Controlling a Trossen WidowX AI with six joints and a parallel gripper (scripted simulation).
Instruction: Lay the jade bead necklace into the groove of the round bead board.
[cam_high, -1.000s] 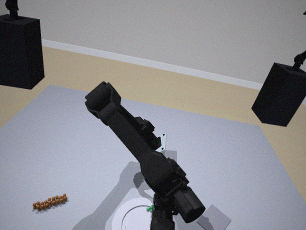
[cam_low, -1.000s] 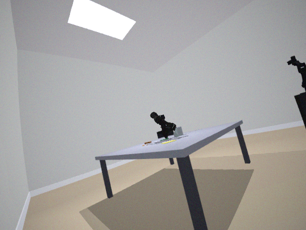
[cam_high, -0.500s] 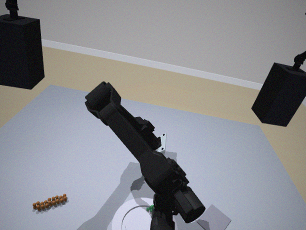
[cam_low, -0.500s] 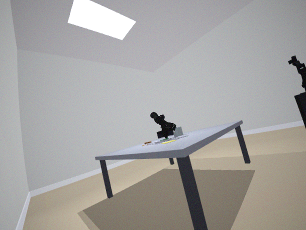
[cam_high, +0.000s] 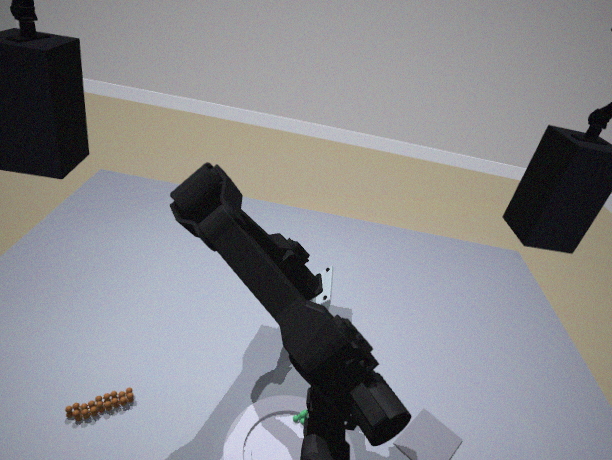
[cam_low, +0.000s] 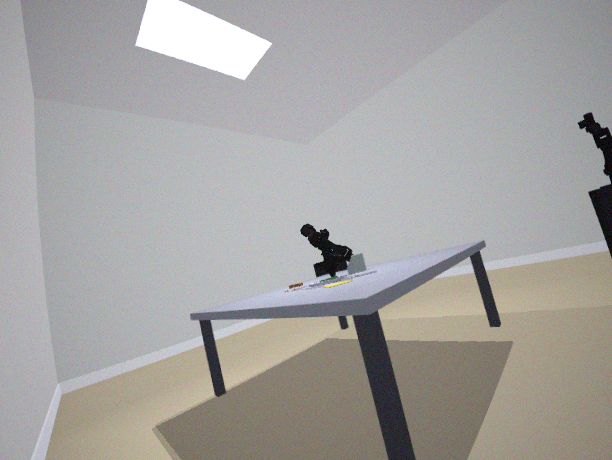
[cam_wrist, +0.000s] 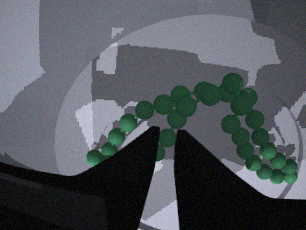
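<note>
Now: the round bead board 40 mm to the right of my gripper tip, 20 mm ahead of it and 10 mm below it. From my gripper tip the other things lie so: yellow strip (220 mm ahead, 180 mm to the left, 10 mm below); then flat grey square (190 mm to the left, 20 mm behind, 10 mm below).
</note>
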